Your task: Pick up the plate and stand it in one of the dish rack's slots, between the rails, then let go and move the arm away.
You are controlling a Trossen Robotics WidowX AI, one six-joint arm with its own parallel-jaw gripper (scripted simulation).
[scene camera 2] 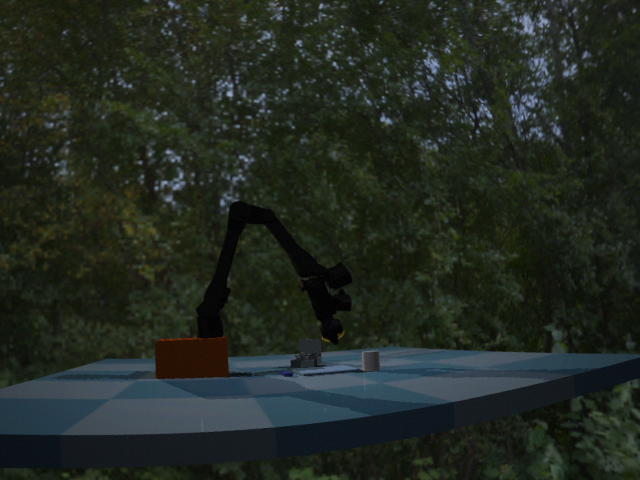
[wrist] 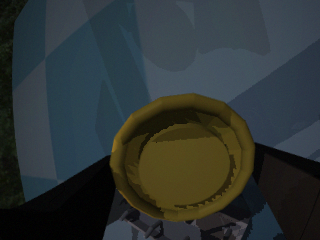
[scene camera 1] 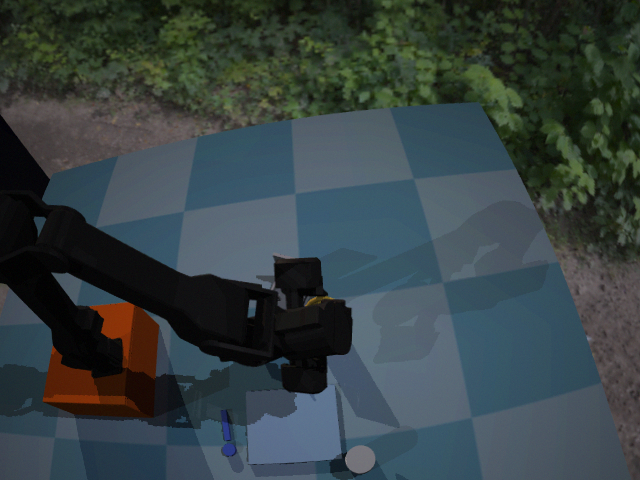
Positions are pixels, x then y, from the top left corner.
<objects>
my gripper: holds a yellow plate point(wrist: 183, 157)
</objects>
